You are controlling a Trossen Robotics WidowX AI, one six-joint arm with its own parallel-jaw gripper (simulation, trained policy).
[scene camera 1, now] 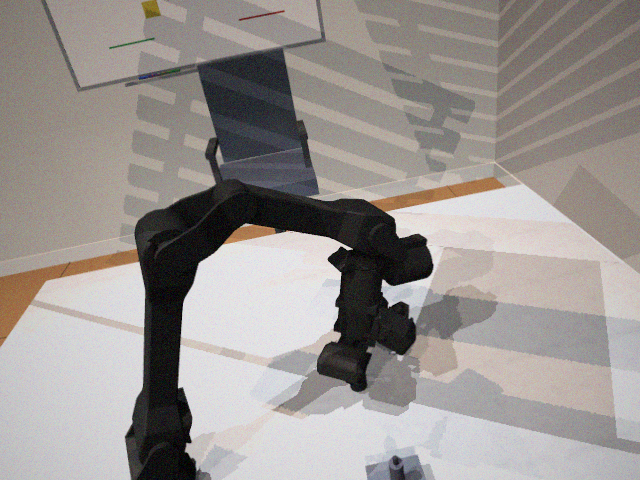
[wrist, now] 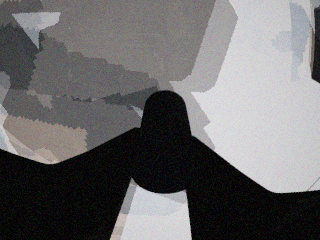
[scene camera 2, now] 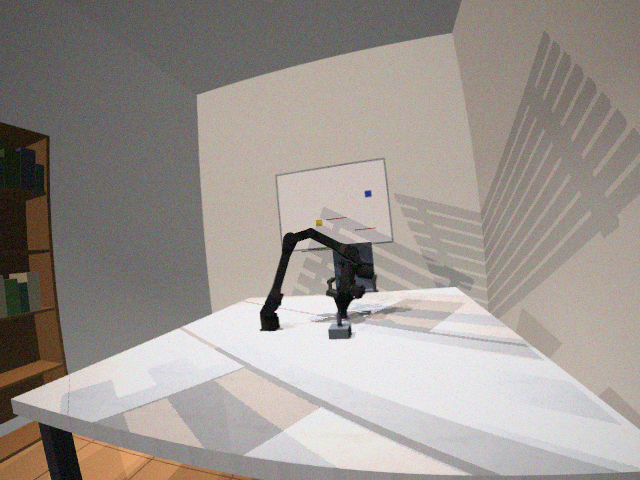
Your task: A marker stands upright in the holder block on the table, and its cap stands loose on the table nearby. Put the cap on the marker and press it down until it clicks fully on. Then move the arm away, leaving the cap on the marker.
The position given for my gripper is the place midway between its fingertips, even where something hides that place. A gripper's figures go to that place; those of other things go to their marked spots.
Scene:
My gripper (wrist: 163,139): 0.10 m from the lens. A marker cap (wrist: 165,162) is 0.06 m from the lens.

